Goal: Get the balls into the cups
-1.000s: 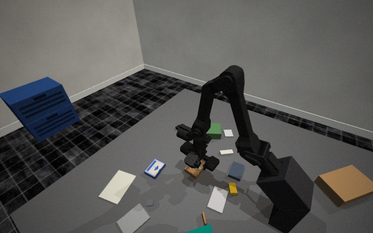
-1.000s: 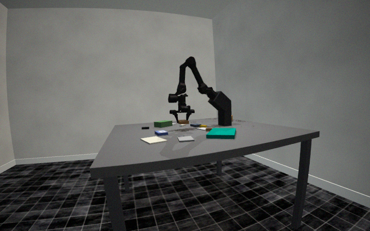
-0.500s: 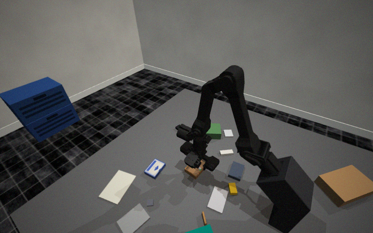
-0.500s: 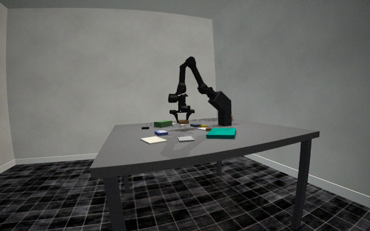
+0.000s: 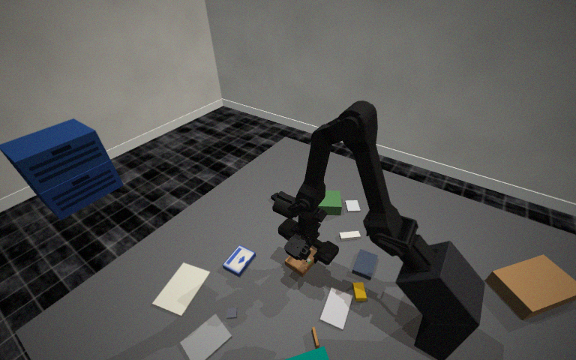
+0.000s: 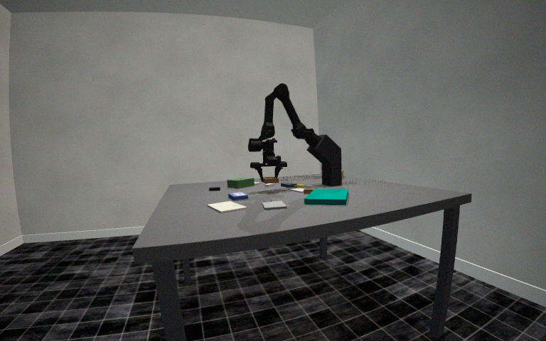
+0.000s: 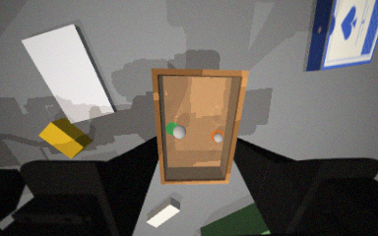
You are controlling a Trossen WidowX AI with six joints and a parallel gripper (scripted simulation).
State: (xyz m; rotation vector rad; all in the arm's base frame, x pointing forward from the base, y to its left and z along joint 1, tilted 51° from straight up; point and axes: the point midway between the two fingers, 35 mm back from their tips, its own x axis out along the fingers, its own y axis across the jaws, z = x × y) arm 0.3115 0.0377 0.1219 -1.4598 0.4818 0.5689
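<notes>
Now: the wooden puzzle 10 mm to the left of my hand and 30 mm below it. From my hand the other things lie so: slate-blue block 140 mm behind, 130 mm to the right, 80 mm below; then yellow block 180 mm behind, 30 mm to the right, 80 mm below; then white sheet 160 mm behind, 50 mm to the left, 90 mm below.
</notes>
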